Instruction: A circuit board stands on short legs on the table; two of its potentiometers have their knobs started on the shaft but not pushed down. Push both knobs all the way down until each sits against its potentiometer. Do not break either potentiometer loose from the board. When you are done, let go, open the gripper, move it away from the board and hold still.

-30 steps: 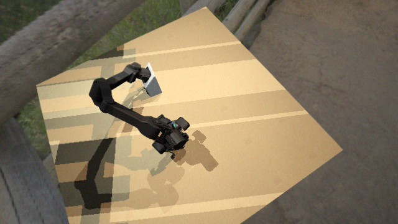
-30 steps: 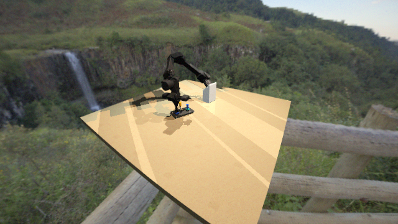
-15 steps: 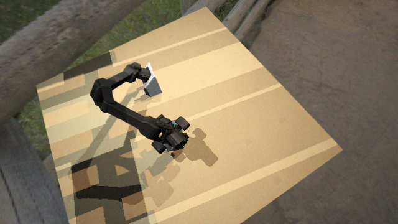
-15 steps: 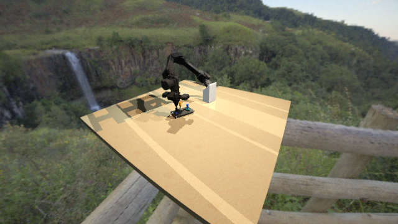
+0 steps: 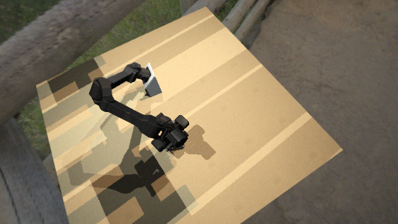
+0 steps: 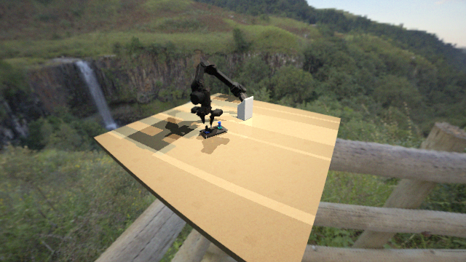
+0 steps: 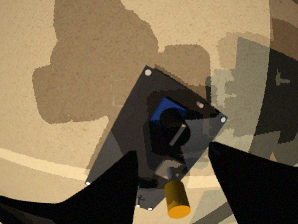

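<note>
My gripper tip is 30 mm above the blue potentiometer and 10 mm short of it. The rest, counted from my gripper tip: blue knob: 80 mm behind, 20 mm to the left, 20 mm below; then blue-green knob: 80 mm behind, 30 mm below, 20 mm to the left.
</note>
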